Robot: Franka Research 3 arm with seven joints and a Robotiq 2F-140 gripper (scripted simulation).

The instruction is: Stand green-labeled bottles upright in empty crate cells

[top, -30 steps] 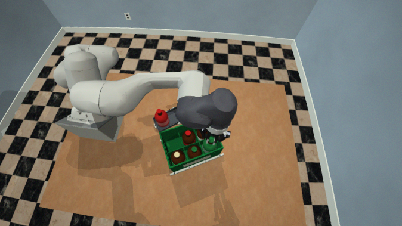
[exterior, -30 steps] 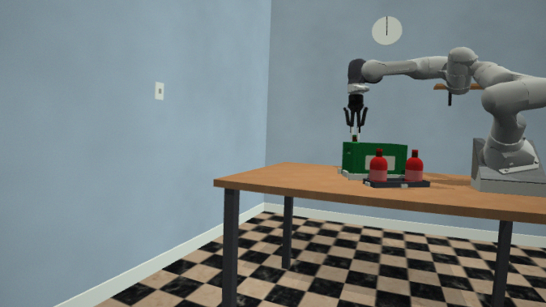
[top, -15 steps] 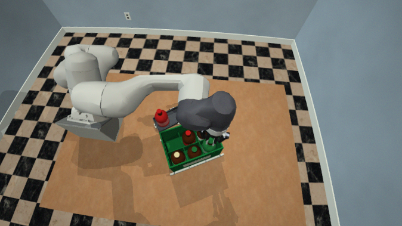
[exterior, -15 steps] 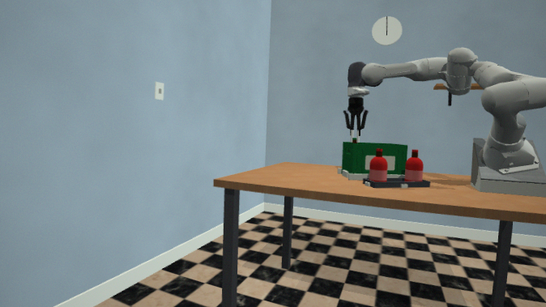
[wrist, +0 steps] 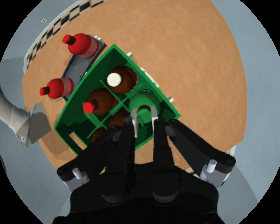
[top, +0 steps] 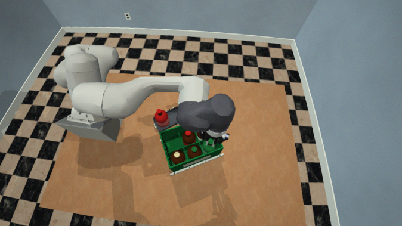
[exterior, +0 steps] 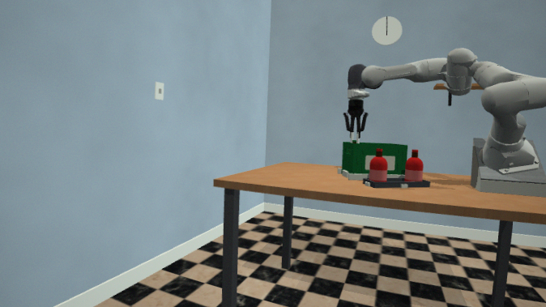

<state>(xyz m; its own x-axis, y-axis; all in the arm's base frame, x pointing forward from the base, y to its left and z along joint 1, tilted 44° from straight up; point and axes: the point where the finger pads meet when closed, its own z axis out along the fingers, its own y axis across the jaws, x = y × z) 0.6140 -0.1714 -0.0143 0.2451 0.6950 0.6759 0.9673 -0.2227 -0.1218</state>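
Right now my hand is 9 cm above the green-labeled bottle. Round my hand: green crate 11 cm below, 10 cm behind, 1 cm to the left; then dark tray 21 cm to the left, 20 cm behind, 18 cm below.
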